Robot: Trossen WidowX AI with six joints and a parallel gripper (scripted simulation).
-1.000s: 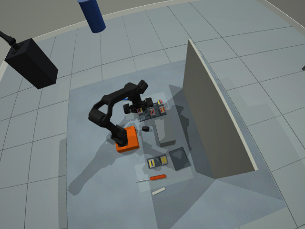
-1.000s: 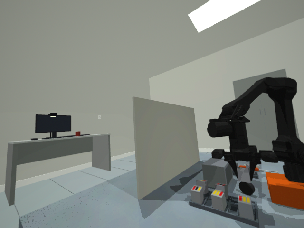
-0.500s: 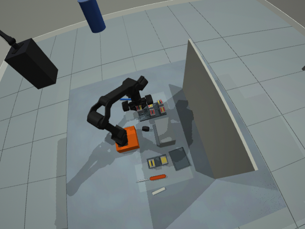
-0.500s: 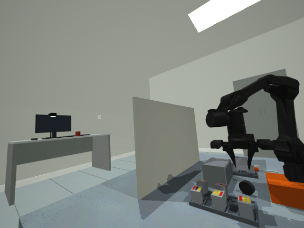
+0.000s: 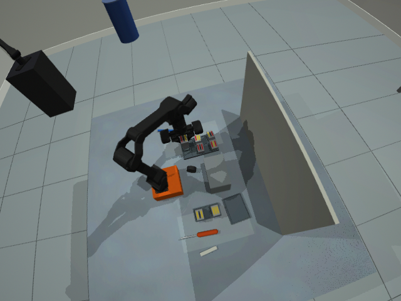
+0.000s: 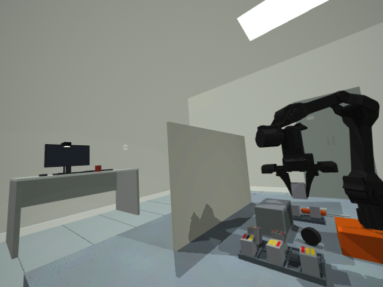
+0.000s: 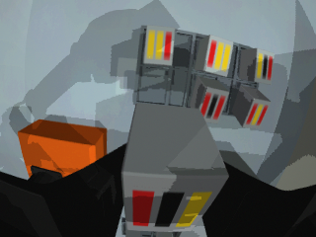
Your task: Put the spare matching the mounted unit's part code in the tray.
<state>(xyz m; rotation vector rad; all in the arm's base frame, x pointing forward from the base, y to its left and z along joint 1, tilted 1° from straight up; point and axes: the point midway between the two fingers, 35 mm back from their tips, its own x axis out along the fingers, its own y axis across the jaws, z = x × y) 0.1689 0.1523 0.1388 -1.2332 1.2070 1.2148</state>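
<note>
The tray is 160 mm ahead of my gripper tip, 340 mm to the right of it and 160 mm below it. The rest, counted from my gripper tip: black tape roll (10 mm behind, 90 mm to the right, 140 mm below); grey mounted unit (110 mm ahead, 150 mm to the right, 120 mm below); grey spare (30 mm above).
</note>
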